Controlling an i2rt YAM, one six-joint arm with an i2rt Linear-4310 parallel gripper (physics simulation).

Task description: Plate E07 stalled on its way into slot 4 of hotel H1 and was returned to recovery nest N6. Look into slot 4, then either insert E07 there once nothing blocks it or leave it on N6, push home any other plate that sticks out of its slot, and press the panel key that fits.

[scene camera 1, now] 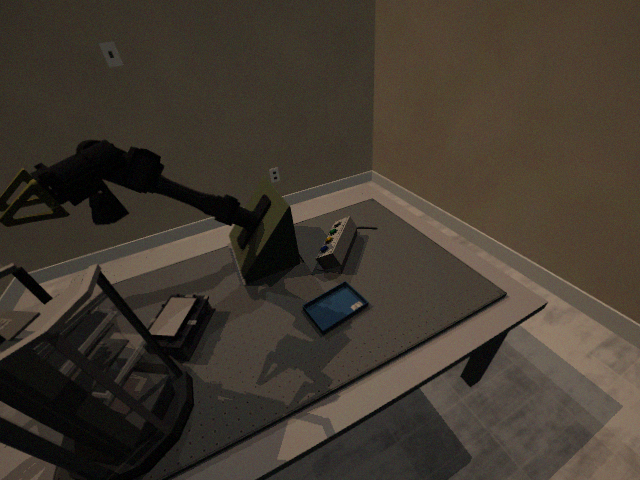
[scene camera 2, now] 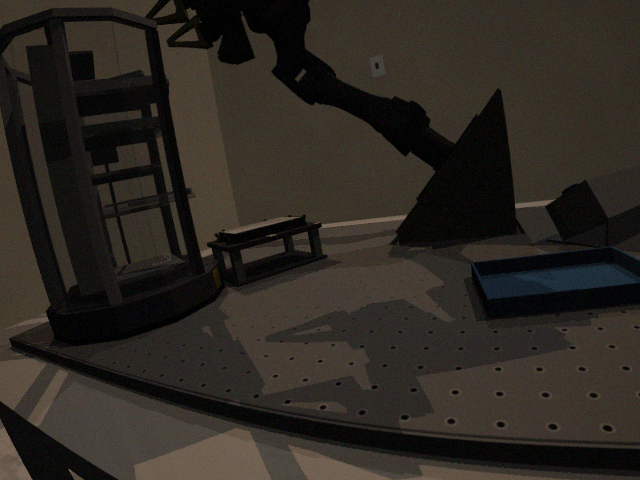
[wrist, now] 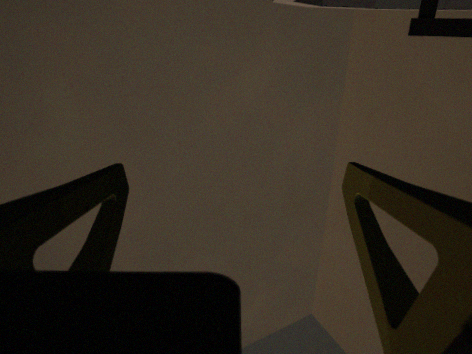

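Seen in the pictures: gripper, fingertip midpoint: (wrist: 235, 175); arm's base at its link origin: (scene camera 1: 254, 222) (scene camera 2: 450, 160).
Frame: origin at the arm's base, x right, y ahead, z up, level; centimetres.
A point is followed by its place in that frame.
Note:
My gripper (scene camera 1: 1, 214) @[y 27.5, x 42.4, z 32.2 cm] (scene camera 2: 158, 29) @[y 27.5, x 42.4, z 32.2 cm] (wrist: 235, 175) @[y 27.5, x 42.4, z 32.2 cm] is open and empty, high up beside the top of the plate hotel (scene camera 1: 139, 319) (scene camera 2: 139, 316). A flat light plate (scene camera 1: 174, 316) @[y 25.0, x 29.4, z -5.0 cm] (scene camera 2: 263, 227) @[y 27.5, x 27.0, z -5.1 cm] lies on the dark raised nest (scene camera 1: 200, 330) @[y 26.6, x 25.3, z -11.9 cm] (scene camera 2: 236, 266) @[y 33.5, x 29.0, z -9.5 cm] beside the hotel; its label is unreadable. In scene camera 2 a clear plate (scene camera 2: 147, 203) @[y 45.7, x 29.7, z 1.9 cm] in a lower level of the hotel reaches out past the right post. Slot numbers and the inside of slot 4 cannot be made out. The key panel (scene camera 1: 341, 250) @[y 22.5, x -22.0, z -6.5 cm] has blue (scene camera 1: 324, 249) @[y 20.6, x -16.8, z -5.3 cm], yellow (scene camera 1: 328, 239) @[y 16.3, x -20.5, z -5.4 cm], green (scene camera 1: 333, 230) @[y 12.6, x -24.3, z -5.4 cm] and dark (scene camera 1: 338, 224) @[y 10.1, x -27.7, z -5.4 cm] keys.
A blue tray (scene camera 1: 330, 311) @[y 38.4, x -9.3, z -12.2 cm] (scene camera 2: 558, 304) @[y 43.2, x -9.9, z -11.8 cm] with a small pale label stands in front of the panel. The arm's wedge-shaped mount (scene camera 1: 273, 253) @[y 14.2, x -1.6, z -4.8 cm] (scene camera 2: 467, 201) @[y 14.2, x -2.6, z -6.5 cm] stands between nest and panel. A cable (scene camera 1: 367, 227) @[y 9.8, x -40.6, z -11.8 cm] leaves the panel. The perforated board (scene camera 1: 429, 289) @[y 45.8, x -38.4, z -12.4 cm] (scene camera 2: 516, 382) @[y 52.7, x -5.7, z -12.4 cm] lies on the table.

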